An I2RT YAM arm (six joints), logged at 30 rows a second.
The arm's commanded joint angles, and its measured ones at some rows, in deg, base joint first. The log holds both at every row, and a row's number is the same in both.
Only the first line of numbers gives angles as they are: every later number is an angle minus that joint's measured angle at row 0.
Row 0, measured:
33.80, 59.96, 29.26, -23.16, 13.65, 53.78
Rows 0 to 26, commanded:
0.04, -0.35, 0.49, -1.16, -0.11, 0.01
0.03, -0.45, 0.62, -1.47, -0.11, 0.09
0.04, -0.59, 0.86, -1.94, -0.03, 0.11
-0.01, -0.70, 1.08, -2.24, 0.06, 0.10
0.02, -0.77, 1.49, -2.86, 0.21, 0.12
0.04, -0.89, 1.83, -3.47, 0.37, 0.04
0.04, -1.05, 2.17, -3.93, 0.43, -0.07
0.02, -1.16, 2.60, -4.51, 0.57, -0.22
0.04, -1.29, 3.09, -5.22, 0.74, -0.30
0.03, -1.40, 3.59, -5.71, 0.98, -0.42
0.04, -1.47, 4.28, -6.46, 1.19, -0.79
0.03, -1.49, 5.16, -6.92, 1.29, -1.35
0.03, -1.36, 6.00, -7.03, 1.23, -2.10
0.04, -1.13, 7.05, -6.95, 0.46, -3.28
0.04, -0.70, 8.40, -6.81, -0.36, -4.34
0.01, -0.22, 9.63, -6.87, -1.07, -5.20
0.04, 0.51, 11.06, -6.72, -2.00, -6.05
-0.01, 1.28, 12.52, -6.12, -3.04, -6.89
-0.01, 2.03, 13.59, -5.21, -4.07, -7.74
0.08, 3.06, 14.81, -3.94, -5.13, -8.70
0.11, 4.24, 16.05, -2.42, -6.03, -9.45
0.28, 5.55, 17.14, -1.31, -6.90, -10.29
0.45, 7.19, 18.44, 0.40, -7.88, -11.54
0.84, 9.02, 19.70, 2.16, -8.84, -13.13
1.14, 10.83, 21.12, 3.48, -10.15, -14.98
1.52, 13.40, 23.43, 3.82, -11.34, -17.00
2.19, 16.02, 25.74, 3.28, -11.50, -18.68
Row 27, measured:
1.25, 12.16, 22.18, -0.46, -7.96, -12.09
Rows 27 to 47, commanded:
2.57, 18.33, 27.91, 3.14, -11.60, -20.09
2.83, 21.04, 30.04, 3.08, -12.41, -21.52
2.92, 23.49, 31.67, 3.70, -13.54, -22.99
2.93, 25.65, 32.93, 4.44, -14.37, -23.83
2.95, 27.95, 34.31, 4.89, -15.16, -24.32
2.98, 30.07, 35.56, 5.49, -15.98, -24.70
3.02, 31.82, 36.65, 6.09, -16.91, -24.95
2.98, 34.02, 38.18, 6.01, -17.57, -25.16
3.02, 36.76, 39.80, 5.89, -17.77, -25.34
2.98, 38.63, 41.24, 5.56, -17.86, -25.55
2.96, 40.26, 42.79, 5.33, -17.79, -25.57
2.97, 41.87, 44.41, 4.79, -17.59, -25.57
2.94, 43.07, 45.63, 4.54, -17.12, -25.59
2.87, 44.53, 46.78, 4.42, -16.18, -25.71
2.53, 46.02, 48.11, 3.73, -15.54, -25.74
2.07, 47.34, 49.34, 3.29, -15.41, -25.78
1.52, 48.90, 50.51, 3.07, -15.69, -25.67
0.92, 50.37, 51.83, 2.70, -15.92, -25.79
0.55, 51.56, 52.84, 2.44, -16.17, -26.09
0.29, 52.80, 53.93, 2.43, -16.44, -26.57
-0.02, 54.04, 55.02, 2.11, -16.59, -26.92
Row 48, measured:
0.37, 52.20, 52.89, 3.52, -16.46, -25.44
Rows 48 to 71, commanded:
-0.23, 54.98, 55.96, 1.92, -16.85, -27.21
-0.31, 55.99, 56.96, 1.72, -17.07, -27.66
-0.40, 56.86, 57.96, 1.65, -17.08, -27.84
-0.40, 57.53, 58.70, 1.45, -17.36, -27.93
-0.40, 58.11, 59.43, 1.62, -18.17, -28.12
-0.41, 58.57, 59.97, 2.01, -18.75, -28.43
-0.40, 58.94, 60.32, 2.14, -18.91, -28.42
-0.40, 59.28, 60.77, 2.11, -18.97, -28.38
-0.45, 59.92, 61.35, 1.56, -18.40, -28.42
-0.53, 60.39, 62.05, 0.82, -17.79, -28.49
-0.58, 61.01, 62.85, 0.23, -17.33, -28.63
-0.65, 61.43, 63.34, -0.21, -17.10, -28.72
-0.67, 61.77, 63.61, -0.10, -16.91, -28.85
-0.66, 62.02, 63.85, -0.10, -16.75, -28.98
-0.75, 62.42, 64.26, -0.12, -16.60, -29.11
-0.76, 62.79, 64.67, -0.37, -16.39, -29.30
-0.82, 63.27, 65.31, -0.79, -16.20, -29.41
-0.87, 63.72, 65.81, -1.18, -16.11, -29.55
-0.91, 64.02, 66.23, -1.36, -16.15, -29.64
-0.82, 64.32, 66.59, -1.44, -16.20, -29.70
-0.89, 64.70, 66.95, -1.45, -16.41, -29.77
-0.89, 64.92, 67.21, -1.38, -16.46, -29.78
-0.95, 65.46, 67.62, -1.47, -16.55, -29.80
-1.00, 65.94, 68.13, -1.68, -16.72, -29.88
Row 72, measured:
-0.87, 65.23, 67.23, -0.72, -17.07, -29.09
